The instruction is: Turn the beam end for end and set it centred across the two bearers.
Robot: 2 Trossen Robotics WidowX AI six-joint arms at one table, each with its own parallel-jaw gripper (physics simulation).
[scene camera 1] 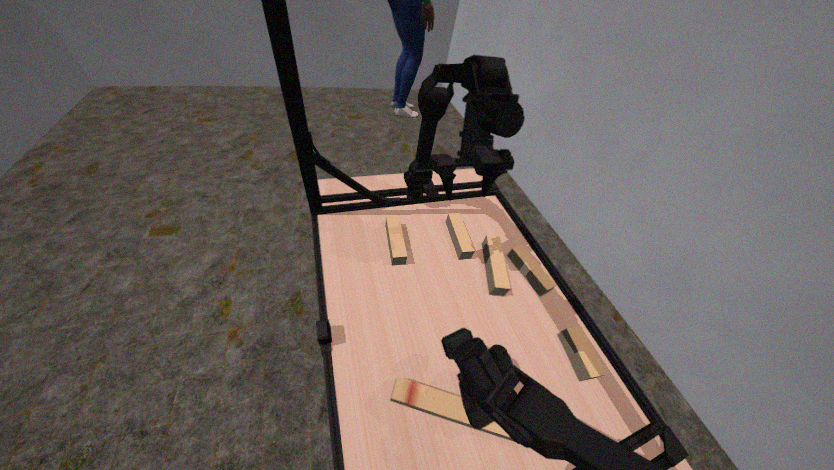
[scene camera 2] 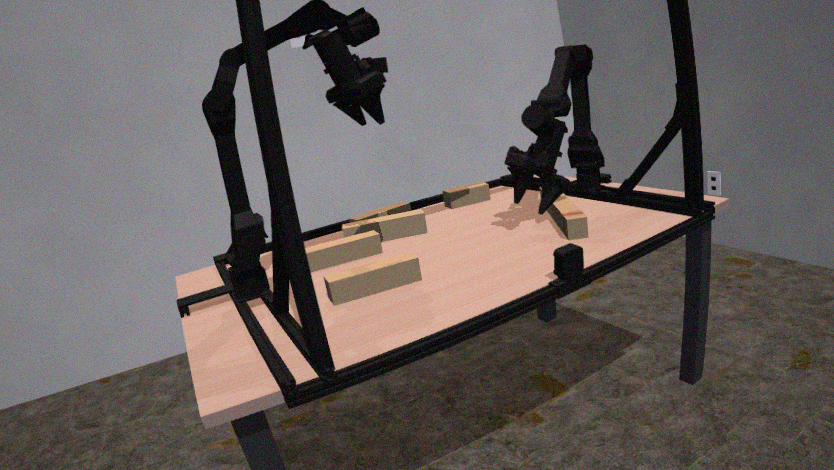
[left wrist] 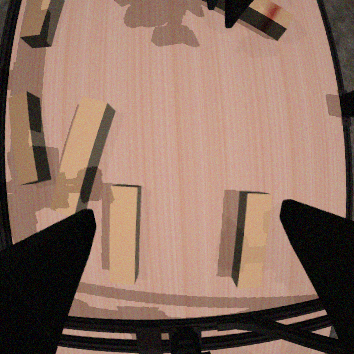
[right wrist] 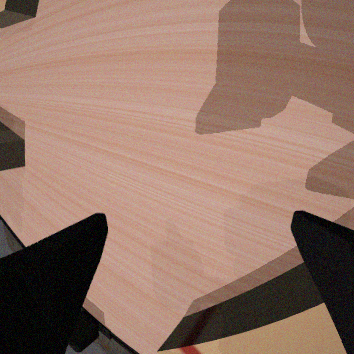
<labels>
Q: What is my right gripper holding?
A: Nothing.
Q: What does the beam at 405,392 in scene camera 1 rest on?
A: The table.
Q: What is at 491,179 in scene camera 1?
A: My left gripper.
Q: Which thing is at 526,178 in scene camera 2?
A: My right gripper.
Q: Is my right gripper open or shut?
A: Open.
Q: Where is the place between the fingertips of my left gripper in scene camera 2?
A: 373,124
</labels>
